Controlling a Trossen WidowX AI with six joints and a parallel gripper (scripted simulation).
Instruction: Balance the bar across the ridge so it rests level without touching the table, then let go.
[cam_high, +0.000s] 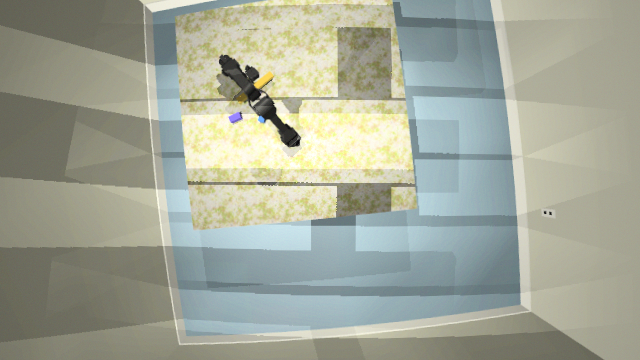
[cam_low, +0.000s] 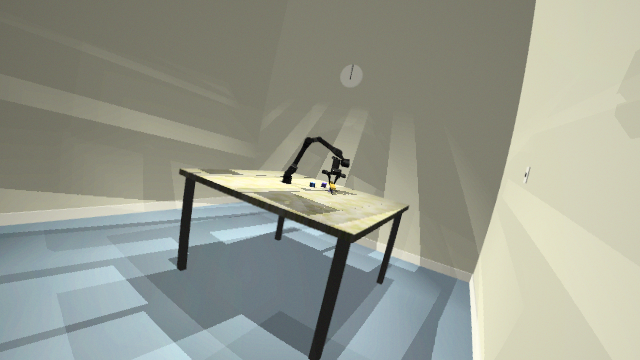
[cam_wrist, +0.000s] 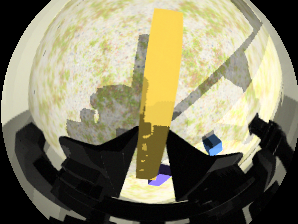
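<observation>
The yellow bar lies 20 mm to the right of my gripper tip and 20 mm ahead of it. The rest, counted from my gripper tip: purple block: 120 mm to the left, 120 mm behind, 40 mm below; small blue cube: 150 mm behind, 40 mm to the right, 40 mm below.
</observation>
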